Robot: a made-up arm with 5 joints.
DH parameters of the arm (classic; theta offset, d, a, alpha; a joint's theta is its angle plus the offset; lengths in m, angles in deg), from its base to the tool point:
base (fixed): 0 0 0 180
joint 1: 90 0.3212 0.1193 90
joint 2: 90 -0.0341 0.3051 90
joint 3: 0 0.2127 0.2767 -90
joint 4: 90 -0.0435 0.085 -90
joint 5: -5.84 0 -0.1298 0
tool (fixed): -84.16 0.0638 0 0
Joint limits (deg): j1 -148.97..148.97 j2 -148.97..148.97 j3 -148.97..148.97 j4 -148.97..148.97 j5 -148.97..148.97
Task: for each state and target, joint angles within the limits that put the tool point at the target. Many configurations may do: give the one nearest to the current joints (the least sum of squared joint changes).
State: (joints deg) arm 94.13 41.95 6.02 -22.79 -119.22
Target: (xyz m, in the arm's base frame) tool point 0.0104 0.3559 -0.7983
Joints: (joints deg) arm 69.81 34.03 -28.13 -45.72 -117.19
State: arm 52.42 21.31 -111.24 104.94 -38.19
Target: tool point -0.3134 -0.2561 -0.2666
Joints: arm 33.92 -8.80 -139.86 108.16 -43.21
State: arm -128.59 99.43 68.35 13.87 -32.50
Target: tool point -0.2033 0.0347 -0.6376
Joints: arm -142.26 75.82 108.51 -3.04 2.26
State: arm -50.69 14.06 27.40 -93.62 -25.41
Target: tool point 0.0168 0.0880 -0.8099
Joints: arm -51.00 38.07 41.53 -64.63 9.94
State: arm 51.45 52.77 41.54 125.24 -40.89
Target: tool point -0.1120 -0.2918 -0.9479
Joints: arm 52.67 10.82 57.89 123.39 -38.56
